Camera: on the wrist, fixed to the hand. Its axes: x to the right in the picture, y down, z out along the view.
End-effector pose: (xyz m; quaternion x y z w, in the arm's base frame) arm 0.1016 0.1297 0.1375 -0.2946 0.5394 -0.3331 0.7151
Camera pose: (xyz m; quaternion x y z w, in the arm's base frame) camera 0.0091 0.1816 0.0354 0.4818 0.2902 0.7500 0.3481
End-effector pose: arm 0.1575 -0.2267 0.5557 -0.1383 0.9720 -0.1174 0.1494
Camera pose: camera 0.0996 -0.1157 0.6331 0.9549 0.1516 0.2056 0.1512
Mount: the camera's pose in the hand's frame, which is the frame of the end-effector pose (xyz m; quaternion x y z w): -0.0006 0.0964 -0.1113 -0.0541 -0.0407 0.9976 0.0137
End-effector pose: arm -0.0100 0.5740 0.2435 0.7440 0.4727 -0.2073 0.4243
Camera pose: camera 0.0642 0.6472 0.3476 0.4504 -0.7418 0.4157 0.2721
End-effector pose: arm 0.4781 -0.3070 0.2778 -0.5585 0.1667 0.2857 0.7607
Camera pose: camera 0.4251 -0.3918 0.1697 -0.1291 -0.5130 -0.7945 0.2980
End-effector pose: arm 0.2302 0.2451 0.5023 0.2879 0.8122 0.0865 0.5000
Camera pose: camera 0.1712 0.3401 0.5980 -0.7907 0.3011 -0.5322 0.0308
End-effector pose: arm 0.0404 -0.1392 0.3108 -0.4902 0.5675 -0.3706 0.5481
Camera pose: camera -0.0838 -0.1280 0.2325 0.5147 0.4945 0.5923 0.3738
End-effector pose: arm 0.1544 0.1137 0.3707 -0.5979 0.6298 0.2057 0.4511
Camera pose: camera 0.0280 0.0445 0.4007 -0.6041 -0.5756 -0.5113 0.2057
